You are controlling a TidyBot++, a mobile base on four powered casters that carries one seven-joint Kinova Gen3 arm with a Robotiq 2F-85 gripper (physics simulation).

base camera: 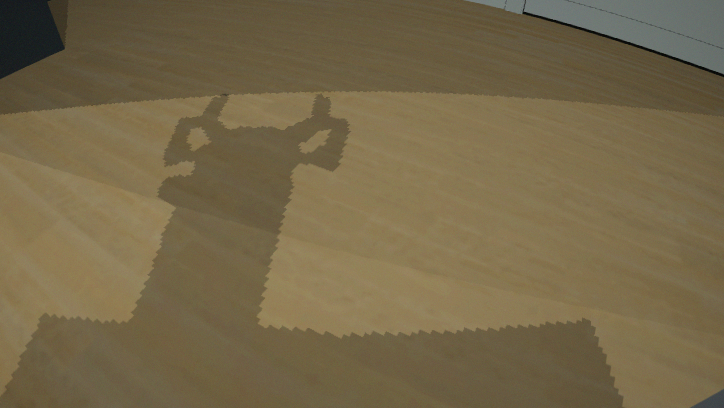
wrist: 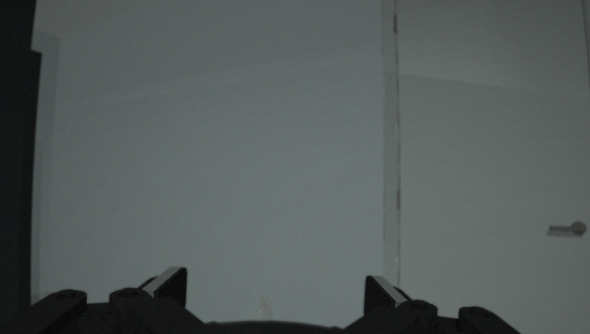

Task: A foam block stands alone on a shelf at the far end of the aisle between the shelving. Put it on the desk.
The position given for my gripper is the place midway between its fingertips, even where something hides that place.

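Note:
There's a door (wrist: 479,110) that I can see, and my gripper (wrist: 276,292) as well.

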